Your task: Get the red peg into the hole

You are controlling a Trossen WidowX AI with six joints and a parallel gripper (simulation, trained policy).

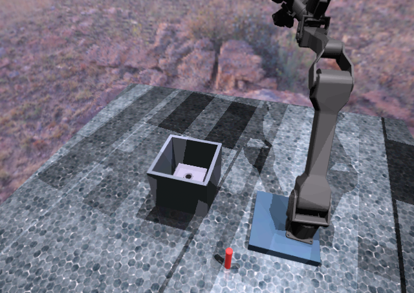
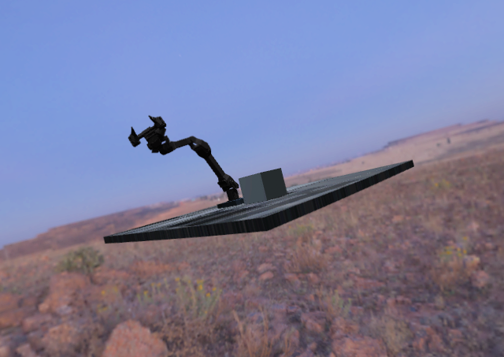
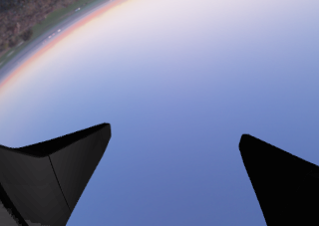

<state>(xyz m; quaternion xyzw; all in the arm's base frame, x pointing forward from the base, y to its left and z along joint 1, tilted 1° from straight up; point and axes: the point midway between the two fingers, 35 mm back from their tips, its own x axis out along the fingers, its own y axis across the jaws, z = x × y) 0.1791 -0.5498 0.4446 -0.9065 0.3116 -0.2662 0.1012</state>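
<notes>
The red peg lies 40 mm behind my gripper tip, 700 mm to the left of it and 450 mm below it. Also, from my gripper tip: plate: 130 mm ahead, 520 mm to the left, 440 mm below.
</notes>
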